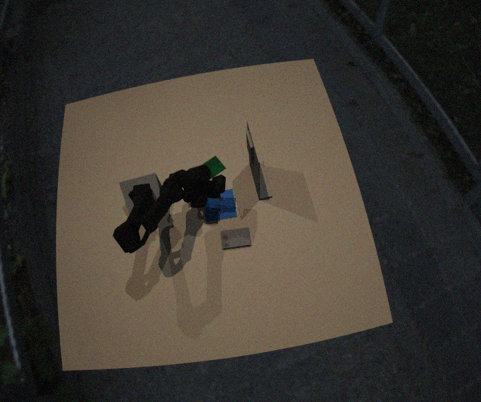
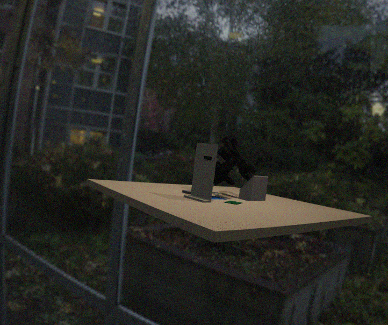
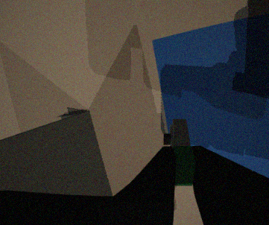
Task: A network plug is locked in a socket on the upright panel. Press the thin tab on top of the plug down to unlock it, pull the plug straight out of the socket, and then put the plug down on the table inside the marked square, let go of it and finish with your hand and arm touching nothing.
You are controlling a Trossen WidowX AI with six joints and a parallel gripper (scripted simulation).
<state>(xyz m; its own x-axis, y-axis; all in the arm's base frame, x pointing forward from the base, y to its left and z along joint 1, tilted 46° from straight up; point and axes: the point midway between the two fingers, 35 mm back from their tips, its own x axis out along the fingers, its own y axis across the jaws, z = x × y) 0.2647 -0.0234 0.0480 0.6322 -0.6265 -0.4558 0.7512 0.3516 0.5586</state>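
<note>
The blue marked square lies 1 cm behind my gripper tip and 8 cm below it. Round my gripper tip: upright grey panel 15 cm ahead, 9 cm to the left, 6 cm above; then green patch 2 cm behind, 16 cm to the left, 8 cm below; then flat grey plate 4 cm ahead, 15 cm to the right, 7 cm below.
</note>
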